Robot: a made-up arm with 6 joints. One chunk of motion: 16 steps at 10 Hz.
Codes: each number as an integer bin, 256 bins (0 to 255) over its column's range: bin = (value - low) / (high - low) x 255, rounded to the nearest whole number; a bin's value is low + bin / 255 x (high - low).
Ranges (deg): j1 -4..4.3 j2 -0.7..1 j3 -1.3..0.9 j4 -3.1..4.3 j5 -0.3..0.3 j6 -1.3..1
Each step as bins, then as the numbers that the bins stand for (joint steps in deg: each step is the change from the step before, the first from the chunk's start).
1 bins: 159 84 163 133 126 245
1 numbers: 1.175 -0.140 0.106 0.760 -0.004 0.910
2 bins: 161 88 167 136 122 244
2 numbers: 1.240 -0.113 0.141 0.847 -0.013 0.901
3 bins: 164 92 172 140 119 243
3 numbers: 1.338 -0.087 0.184 0.963 -0.020 0.892
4 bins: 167 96 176 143 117 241
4 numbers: 1.436 -0.060 0.218 1.050 -0.025 0.874
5 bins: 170 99 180 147 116 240
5 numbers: 1.533 -0.040 0.253 1.166 -0.027 0.865
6 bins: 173 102 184 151 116 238
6 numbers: 1.631 -0.020 0.287 1.282 -0.027 0.847
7 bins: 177 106 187 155 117 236
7 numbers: 1.761 0.007 0.313 1.398 -0.025 0.829
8 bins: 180 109 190 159 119 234
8 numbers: 1.859 0.027 0.339 1.514 -0.020 0.811
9 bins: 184 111 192 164 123 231
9 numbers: 1.989 0.040 0.356 1.659 -0.011 0.784
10 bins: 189 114 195 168 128 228
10 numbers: 2.152 0.060 0.382 1.775 0.001 0.756
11 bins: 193 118 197 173 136 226
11 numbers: 2.282 0.087 0.400 1.920 0.020 0.738
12 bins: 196 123 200 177 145 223
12 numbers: 2.380 0.120 0.425 2.036 0.041 0.711
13 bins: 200 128 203 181 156 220
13 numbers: 2.510 0.153 0.451 2.153 0.067 0.684
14 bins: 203 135 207 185 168 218
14 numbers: 2.607 0.200 0.486 2.269 0.095 0.666
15 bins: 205 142 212 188 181 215
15 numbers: 2.673 0.247 0.529 2.356 0.126 0.639
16 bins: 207 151 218 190 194 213
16 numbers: 2.738 0.307 0.581 2.414 0.156 0.621
